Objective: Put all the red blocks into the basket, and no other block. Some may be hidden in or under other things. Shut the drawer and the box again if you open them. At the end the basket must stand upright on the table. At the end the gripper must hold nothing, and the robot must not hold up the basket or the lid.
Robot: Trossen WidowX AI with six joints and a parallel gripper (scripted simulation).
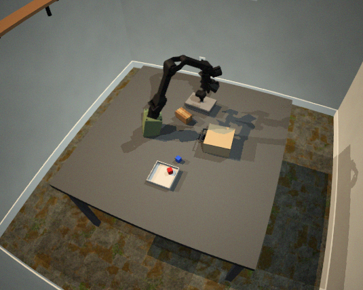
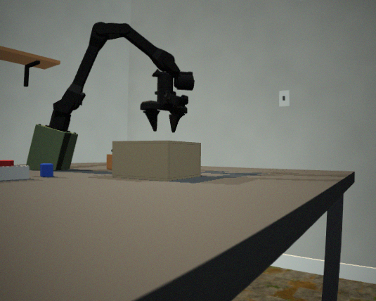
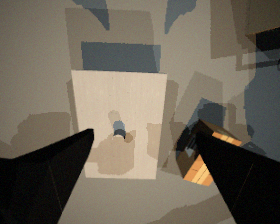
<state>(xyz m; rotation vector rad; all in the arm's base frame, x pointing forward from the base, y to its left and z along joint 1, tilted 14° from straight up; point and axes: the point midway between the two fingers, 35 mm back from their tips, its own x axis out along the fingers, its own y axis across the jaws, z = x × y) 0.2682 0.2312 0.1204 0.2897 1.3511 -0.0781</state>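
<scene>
Right now the grey lid is 120 mm below my hand, 40 mm to the left of it and 40 mm behind it. Round my hand: white basket 580 mm to the right, 160 mm below, 110 mm behind; then orange box 140 mm below, 130 mm behind, 100 mm to the right; then tan drawer cabinet 270 mm to the right, 160 mm ahead, 130 mm below.
</scene>
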